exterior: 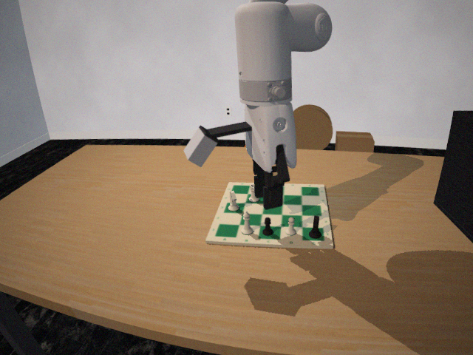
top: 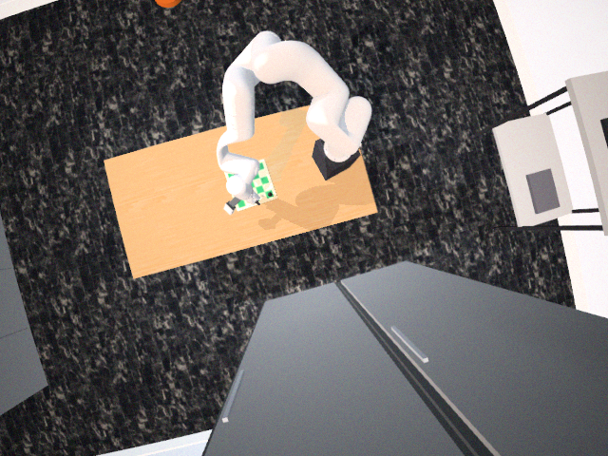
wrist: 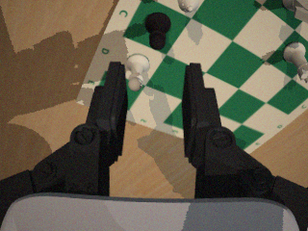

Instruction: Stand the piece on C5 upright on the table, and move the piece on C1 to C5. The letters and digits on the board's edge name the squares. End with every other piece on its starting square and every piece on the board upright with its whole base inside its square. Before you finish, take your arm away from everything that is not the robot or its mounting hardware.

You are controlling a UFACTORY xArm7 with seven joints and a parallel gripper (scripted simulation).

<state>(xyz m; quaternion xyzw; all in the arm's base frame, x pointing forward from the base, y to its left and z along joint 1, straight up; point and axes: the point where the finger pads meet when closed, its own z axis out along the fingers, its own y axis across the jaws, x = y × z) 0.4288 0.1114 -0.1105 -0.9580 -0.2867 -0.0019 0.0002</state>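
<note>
My gripper is now 7 cm above the black pawn. The rest, counted from my hand: chessboard: 9 cm below, 8 cm to the right, 1 cm ahead; tall black piece: 8 cm behind, 7 cm below; white pawn: 7 cm below, 4 cm behind, 1 cm to the right.
</note>
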